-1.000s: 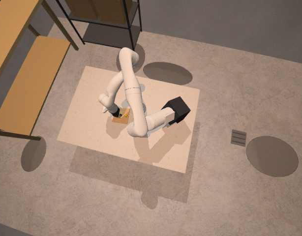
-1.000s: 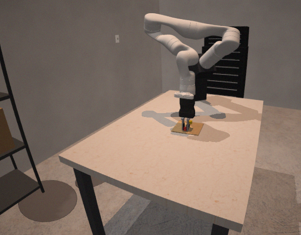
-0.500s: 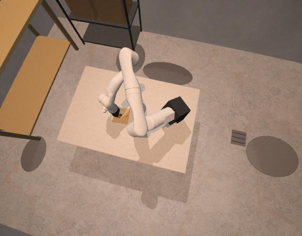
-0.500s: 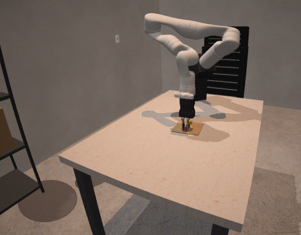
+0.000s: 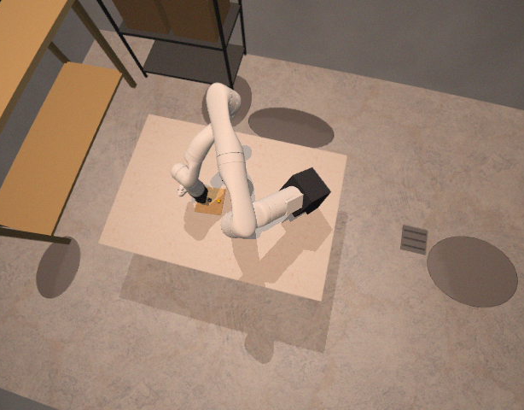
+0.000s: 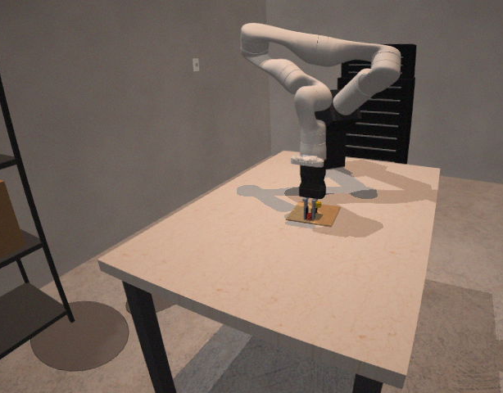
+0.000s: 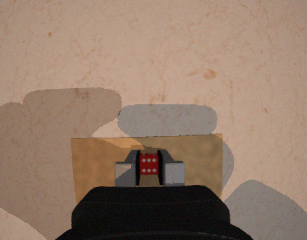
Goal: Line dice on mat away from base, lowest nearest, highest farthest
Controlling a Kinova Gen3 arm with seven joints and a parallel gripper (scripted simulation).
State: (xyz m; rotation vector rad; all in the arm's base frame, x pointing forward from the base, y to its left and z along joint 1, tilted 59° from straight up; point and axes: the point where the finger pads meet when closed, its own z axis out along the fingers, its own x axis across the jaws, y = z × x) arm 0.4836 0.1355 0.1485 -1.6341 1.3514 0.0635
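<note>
Now: the red die 10 mm below my hand. The rest, counted from my hand: tan mat: 40 mm behind, 20 mm to the right, 20 mm below; black die: 40 mm behind, 20 mm to the right, 10 mm below; yellow die: 90 mm behind, 40 mm to the right, 10 mm below.
</note>
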